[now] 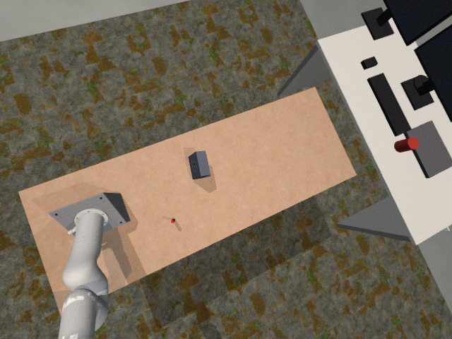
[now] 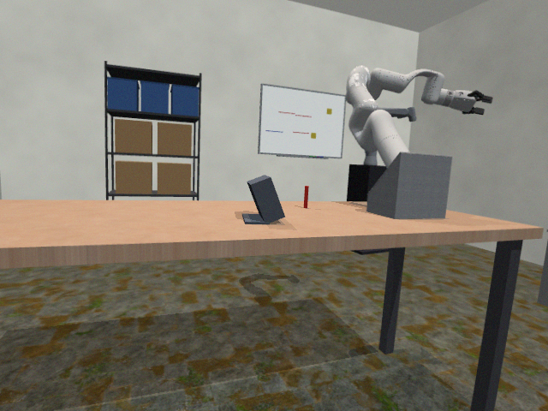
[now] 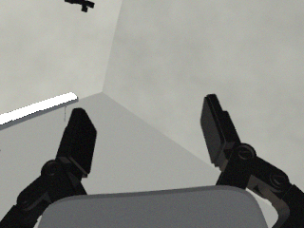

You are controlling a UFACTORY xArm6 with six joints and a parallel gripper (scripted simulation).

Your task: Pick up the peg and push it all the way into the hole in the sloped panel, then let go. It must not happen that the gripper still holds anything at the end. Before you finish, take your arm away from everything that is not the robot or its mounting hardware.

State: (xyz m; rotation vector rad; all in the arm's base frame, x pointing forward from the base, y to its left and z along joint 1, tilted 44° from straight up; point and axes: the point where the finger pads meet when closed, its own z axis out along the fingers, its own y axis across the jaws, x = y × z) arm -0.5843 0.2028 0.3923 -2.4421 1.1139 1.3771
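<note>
My hand is 92 cm short of the red peg, 7 cm to the left of it and 43 cm above it.
</note>
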